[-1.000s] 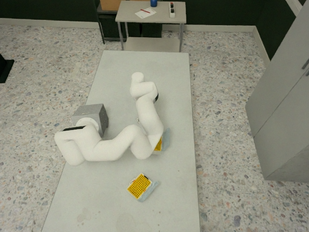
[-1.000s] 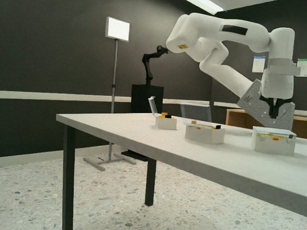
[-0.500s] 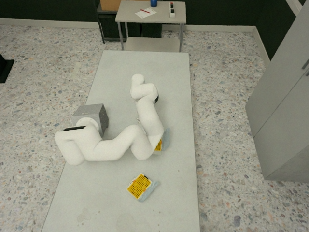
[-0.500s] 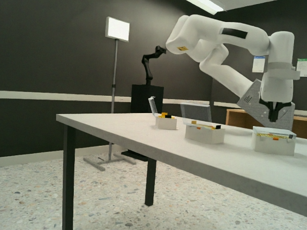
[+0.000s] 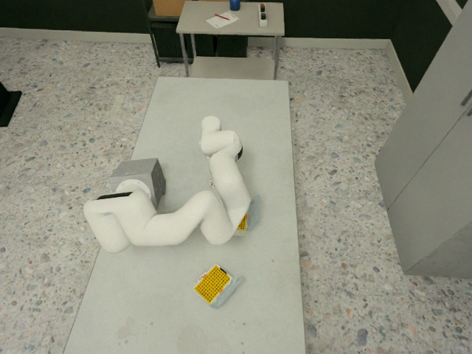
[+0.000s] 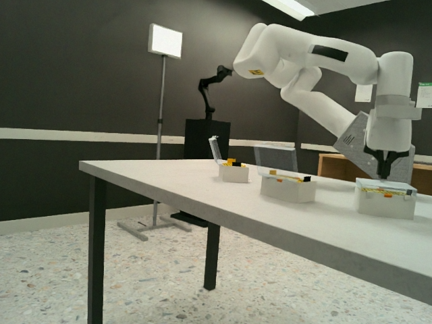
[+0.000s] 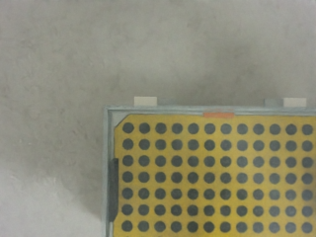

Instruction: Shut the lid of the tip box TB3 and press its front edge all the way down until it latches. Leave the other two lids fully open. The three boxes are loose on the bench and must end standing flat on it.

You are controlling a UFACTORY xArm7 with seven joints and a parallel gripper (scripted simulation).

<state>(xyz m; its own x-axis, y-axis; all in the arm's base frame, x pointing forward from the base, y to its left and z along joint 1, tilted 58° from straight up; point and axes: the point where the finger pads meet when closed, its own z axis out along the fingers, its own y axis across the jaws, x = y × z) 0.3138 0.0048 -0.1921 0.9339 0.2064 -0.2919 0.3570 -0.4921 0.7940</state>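
My gripper is now 4 cm above the clear lid, 3 cm short of it and 1 cm to the right of it. Also, from my hand: small label: 21 cm to the right, 10 cm below, 1 cm ahead.
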